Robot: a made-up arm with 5 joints.
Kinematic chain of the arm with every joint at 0, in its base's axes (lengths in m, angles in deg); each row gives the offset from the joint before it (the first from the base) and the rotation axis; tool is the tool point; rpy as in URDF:
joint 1: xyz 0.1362 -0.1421 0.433 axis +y
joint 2: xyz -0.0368 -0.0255 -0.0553 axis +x
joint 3: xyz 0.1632 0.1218 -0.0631 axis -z
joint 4: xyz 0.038 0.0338 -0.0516 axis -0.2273 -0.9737 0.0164
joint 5: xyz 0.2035 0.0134 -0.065 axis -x
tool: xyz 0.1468 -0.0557 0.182 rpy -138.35 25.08 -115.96
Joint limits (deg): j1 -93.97..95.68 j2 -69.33..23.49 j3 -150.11..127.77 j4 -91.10..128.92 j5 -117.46..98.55
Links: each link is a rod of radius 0.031 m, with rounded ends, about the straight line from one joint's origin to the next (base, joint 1, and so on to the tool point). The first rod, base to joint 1, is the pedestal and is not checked.
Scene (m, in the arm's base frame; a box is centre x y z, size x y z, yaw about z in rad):
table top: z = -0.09
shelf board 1: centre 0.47 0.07 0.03 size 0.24 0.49 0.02 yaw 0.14
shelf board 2: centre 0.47 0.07 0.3 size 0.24 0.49 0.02 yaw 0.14
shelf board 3: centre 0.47 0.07 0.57 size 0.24 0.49 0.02 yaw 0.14
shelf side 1: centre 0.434 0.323 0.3 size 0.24 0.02 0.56 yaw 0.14
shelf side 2: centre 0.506 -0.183 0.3 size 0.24 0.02 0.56 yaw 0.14
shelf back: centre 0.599 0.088 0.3 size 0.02 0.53 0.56 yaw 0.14
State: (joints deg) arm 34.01 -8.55 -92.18 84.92 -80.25
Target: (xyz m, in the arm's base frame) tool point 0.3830 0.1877 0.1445
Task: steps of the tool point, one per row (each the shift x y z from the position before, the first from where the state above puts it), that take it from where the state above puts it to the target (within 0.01 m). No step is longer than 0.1 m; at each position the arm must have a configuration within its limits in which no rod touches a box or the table.
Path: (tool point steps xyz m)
1: -0.0159 -0.0117 -0.0040
2: -0.0215 -0.0103 0.0016
3: -0.0278 -0.0072 0.0046
4: -0.0346 -0.0031 0.0043
5: -0.0409 0.0013 0.0005
6: -0.0460 0.0047 -0.0071
7: 0.0395 0.0182 -0.0450
8: 0.0231 0.0151 -0.0601
9: 0.0019 0.0114 -0.0695
10: -0.0219 0.0075 -0.0715
11: -0.0461 0.0038 -0.0655
12: 0.0907 0.0127 -0.0154
13: 0.0932 0.0132 0.0154

